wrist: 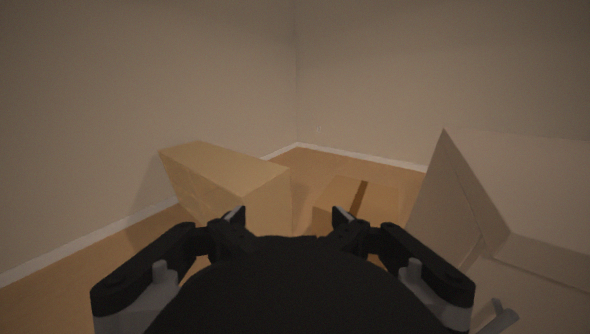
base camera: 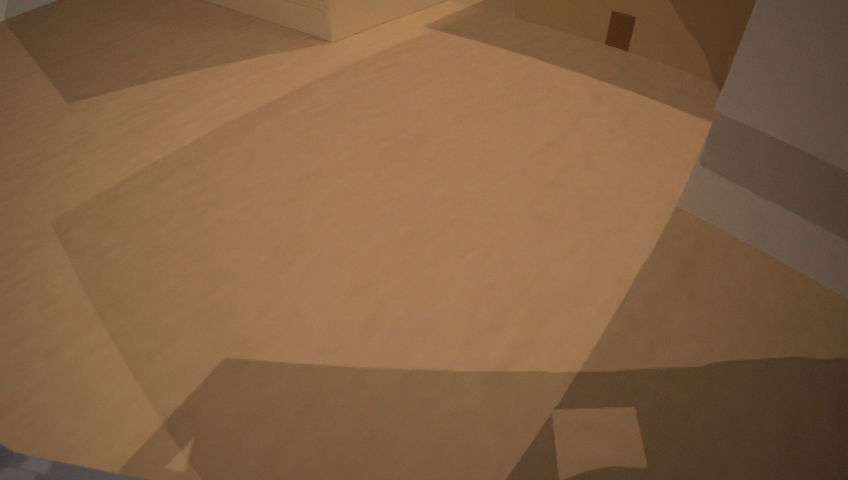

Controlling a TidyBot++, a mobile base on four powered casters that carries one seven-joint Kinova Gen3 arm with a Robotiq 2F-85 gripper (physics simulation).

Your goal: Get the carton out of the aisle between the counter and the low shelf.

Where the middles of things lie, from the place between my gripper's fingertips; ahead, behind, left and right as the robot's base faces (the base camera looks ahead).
Now: hand 690 mm short of the carton (wrist: 375, 203), 470 mm to the left of it and 730 mm above it.
